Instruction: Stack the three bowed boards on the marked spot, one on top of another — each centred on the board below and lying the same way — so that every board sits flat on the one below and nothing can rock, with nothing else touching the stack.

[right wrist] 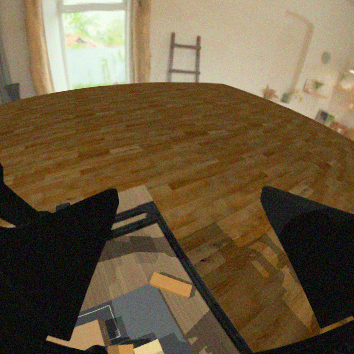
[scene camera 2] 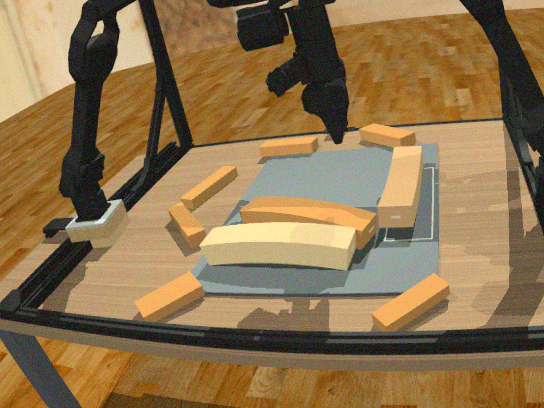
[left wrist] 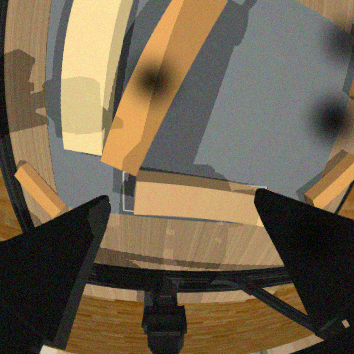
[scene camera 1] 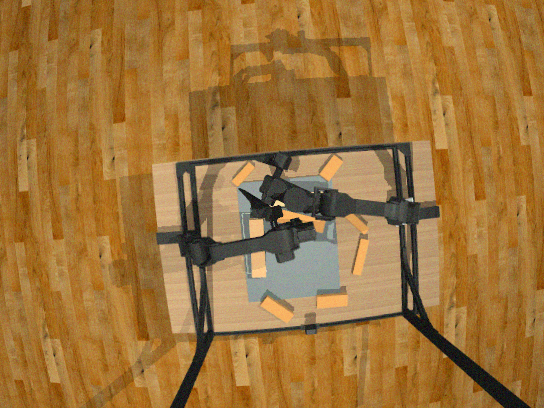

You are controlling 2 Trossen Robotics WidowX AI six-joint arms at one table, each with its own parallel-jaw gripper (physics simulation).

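Places are measured from the left arm's base along level axes (x ahead, y down, z left), in metres.
Pixels of known places: left gripper, between the fingertips: [scene camera 2: 338, 132] [left wrist: 182, 199]; right gripper, between the fingertips: [right wrist: 190, 194] [scene camera 1: 245, 173]; left arm's base, origin of its link: [left wrist: 164, 285]; right arm's base, origin of its link: [scene camera 2: 93, 213].
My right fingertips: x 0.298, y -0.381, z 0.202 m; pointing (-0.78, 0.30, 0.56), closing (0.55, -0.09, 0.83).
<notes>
Ahead of a thing's pixels: the offset from my right fingertips to its middle. Level surfaces: height alone.
A tan bowed board @(dx -0.029, dy +0.367, dz -0.270 m) [scene camera 1: 258, 267] [scene camera 2: 402, 182] [left wrist: 195, 202] lies over part of the white outline [scene camera 1: 245, 245] [scene camera 2: 432, 200] [left wrist: 123, 192] that marks the spot. An orange bowed board @(dx +0.134, dy +0.376, dz -0.178 m) [scene camera 1: 300, 217] [scene camera 2: 310, 212] [left wrist: 130, 130] lies askew beside it; whether they touch is unclear. A pale yellow bowed board @(dx +0.166, dy +0.374, dz -0.102 m) [scene camera 1: 279, 203] [scene camera 2: 280, 245] [left wrist: 82, 110] lies along the orange one's near side in scene camera 2. My left gripper [scene camera 2: 339, 136] [left wrist: 182, 199] is open and empty, high above the table. My right gripper [right wrist: 190, 194] is open and empty, raised, its camera facing outward over the floor.
The boards lie on a grey mat @(dy +0.395 m) [scene camera 1: 300, 280] [scene camera 2: 325, 172]. Several short orange blocks surround it, among them one @(dx +0.321, dy +0.388, dz +0.000 m) [scene camera 2: 167, 297] at the near left and one @(dx -0.036, dy +0.388, dz +0.034 m) [scene camera 2: 411, 302] at the near right in scene camera 2. A black frame rail [scene camera 2: 250, 337] runs along the table edge.
</notes>
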